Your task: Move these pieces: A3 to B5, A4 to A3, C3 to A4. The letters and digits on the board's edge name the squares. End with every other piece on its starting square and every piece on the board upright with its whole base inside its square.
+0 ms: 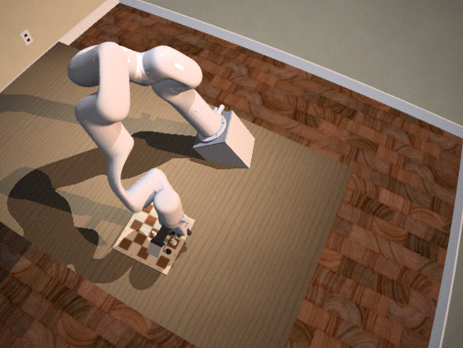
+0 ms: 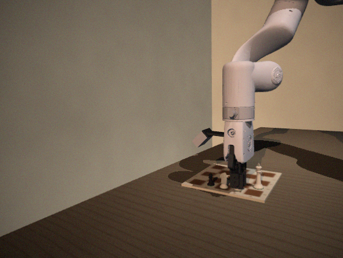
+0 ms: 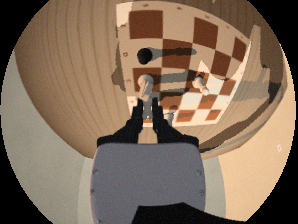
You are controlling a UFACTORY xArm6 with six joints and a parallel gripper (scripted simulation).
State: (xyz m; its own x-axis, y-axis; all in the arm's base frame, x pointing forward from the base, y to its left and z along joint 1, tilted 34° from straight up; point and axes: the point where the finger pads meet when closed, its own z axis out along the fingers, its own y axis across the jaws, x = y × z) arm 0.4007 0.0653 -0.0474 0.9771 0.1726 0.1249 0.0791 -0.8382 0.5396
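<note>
Right now my hand is 1 cm above the white rook. From my hand the other things lie so: white bishop 4 cm ahead, 1 cm below; white king 4 cm to the right, 4 cm behind; black pawn 7 cm ahead, 1 cm to the left, 1 cm below.
</note>
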